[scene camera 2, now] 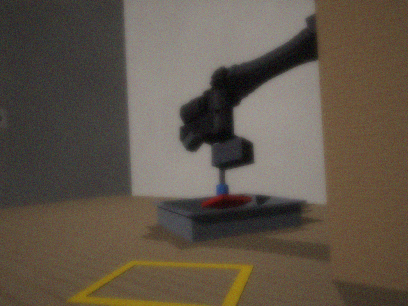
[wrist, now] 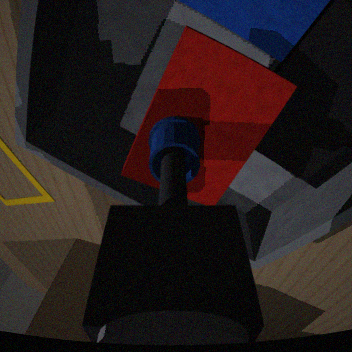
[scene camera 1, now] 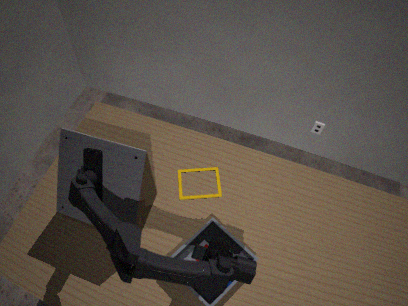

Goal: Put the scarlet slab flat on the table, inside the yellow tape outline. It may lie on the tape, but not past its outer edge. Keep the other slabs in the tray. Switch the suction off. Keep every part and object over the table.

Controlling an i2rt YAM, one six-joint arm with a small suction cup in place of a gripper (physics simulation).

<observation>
I see my suction cup (wrist: 173, 130), a scarlet slab (wrist: 232, 100), a grey tray (scene camera 2: 187, 218) and a black slab (wrist: 302, 138).
The grey tray is seen too in the wrist view (wrist: 83, 83). Scene camera 2 misses the black slab, which is hidden by the grey tray.
</observation>
